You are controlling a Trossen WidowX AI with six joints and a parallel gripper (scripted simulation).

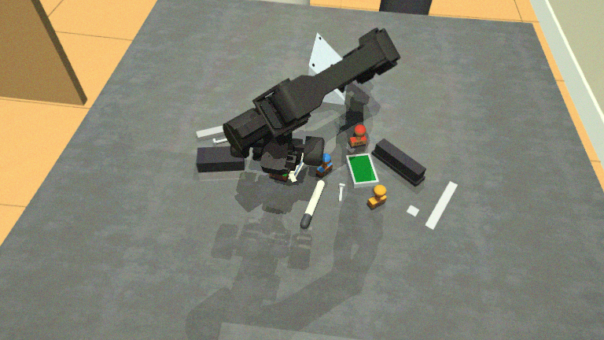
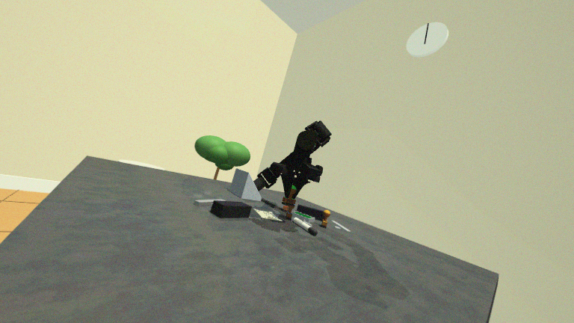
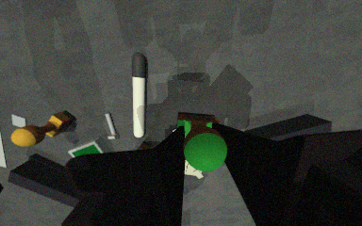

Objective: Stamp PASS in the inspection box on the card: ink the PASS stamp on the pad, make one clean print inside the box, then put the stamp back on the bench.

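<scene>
Right now my gripper tip is 10 cm past the green ink pad, 19 cm to the right of it and 8 cm above it. The rest, counted from my gripper tip: cream card (10 cm behind, 1 cm to the left, 9 cm below); then white marker (3 cm ahead, 8 cm to the left, 8 cm below); then green-knobbed stamp (right at my gripper tip).
</scene>
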